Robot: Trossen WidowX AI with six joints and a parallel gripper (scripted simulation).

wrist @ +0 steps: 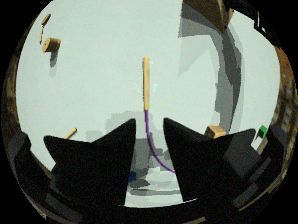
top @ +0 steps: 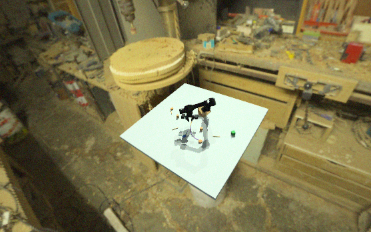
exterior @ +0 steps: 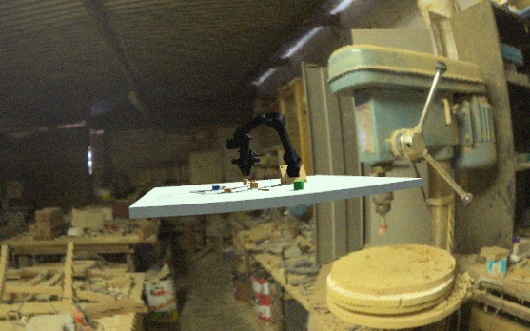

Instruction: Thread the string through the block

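The thin wooden stick is 60 mm below my gripper tip, 10 mm to the right of it and 10 mm behind it. Round my gripper tip: round wooden button 240 mm to the left, 120 mm ahead, 50 mm below; then small blue piece 180 mm ahead, 60 mm to the left, 50 mm below; then wooden block 140 mm to the left, 40 mm below, 20 mm behind.
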